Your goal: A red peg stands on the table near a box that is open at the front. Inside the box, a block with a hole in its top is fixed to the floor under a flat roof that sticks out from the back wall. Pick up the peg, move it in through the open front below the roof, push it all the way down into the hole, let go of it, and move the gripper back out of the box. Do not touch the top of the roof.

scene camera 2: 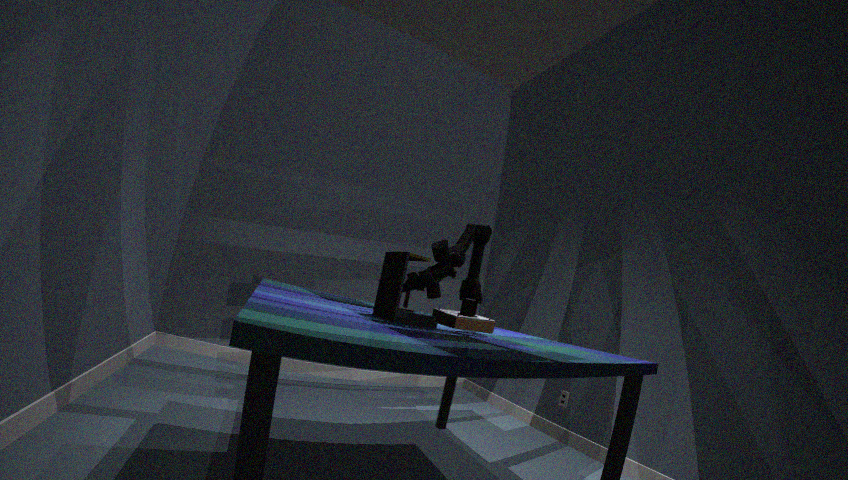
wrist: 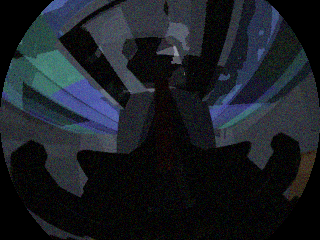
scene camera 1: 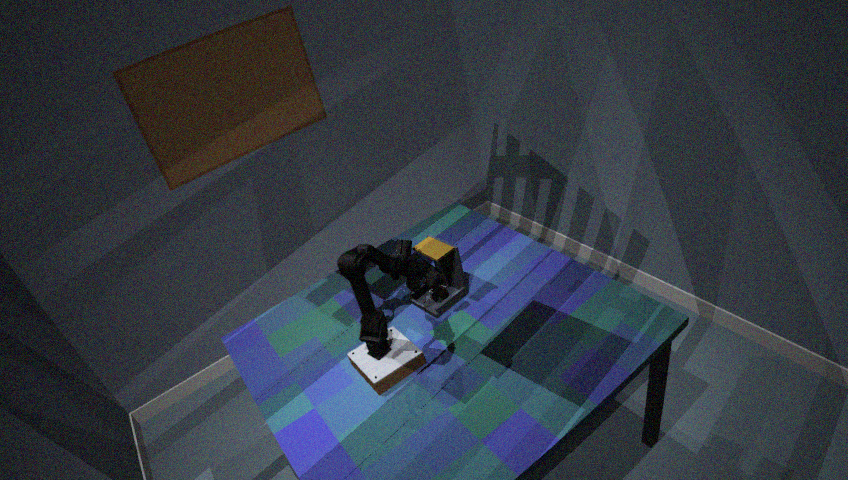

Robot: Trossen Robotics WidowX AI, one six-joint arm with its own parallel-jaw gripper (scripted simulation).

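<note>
There is a red peg here, and my gripper holds the red peg. I can see my gripper in the wrist view, and scene camera 1 shows my gripper too.
</note>
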